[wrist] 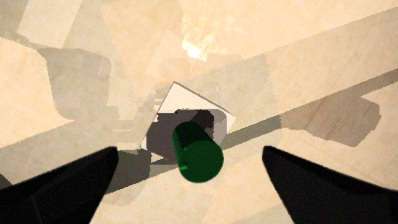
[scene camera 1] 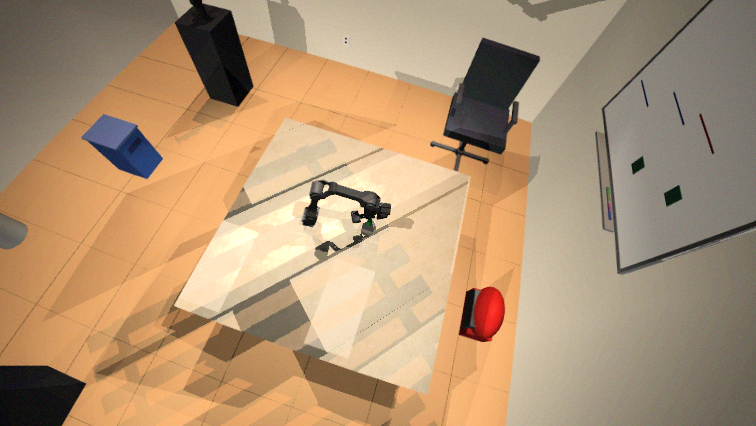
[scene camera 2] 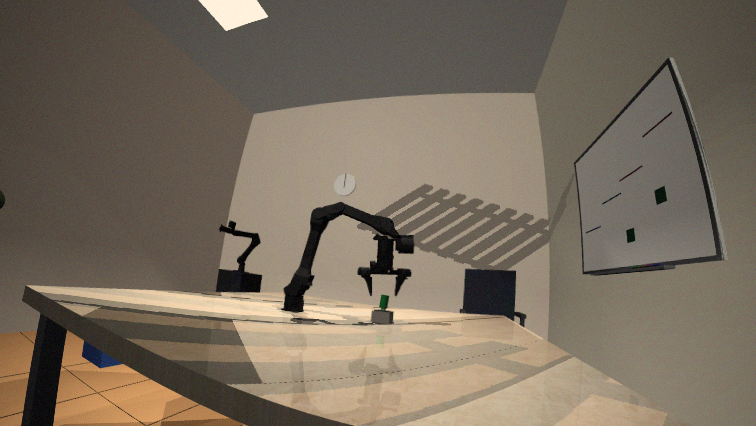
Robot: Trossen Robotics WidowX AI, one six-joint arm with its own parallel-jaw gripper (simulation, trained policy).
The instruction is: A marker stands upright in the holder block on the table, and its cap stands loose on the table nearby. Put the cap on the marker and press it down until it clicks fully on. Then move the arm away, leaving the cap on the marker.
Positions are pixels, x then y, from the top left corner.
Labels:
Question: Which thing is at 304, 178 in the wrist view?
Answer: My gripper.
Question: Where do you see a green cap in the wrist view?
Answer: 200, 159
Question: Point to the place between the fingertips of my gripper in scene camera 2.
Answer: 383, 296

